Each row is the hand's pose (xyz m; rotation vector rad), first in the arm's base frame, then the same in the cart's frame.
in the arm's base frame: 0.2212 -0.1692 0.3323 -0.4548 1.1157 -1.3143
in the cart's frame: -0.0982 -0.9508 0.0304 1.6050 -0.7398 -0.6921
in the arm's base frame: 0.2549 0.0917 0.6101 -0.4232 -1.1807 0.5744
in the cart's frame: -0.3595 -0.7053 -0.1030 0.5256 2.4299 0.9117
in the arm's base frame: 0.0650 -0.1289 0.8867 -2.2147 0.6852 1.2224
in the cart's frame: -0.2752 -0.7731 -0.4897 -1.2706 -0.4227 -1.4986
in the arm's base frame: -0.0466 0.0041 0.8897 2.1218 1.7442 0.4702
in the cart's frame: -0.2366 -0.6039 -0.4921 0.3519 -0.3515 2.0949
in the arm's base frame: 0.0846 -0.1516 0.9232 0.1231 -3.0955 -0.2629
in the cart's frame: -0.3013 -0.7977 -0.5205 0.0630 0.5001 0.4198
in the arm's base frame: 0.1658 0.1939 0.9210 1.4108 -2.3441 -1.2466
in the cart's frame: -0.4858 -0.5356 -0.3682 -0.8805 0.4615 -0.3266
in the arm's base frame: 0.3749 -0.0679 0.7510 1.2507 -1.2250 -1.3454
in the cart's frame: -0.4693 -0.8840 -0.2285 -1.6012 1.1561 -0.4157
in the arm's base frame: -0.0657 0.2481 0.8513 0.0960 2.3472 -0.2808
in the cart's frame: -0.2882 -0.3870 -0.3841 0.6340 -0.2230 0.3373
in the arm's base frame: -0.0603 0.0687 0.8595 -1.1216 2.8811 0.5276
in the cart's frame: -0.2332 -0.5448 -0.4500 -0.2649 0.4661 -0.1829
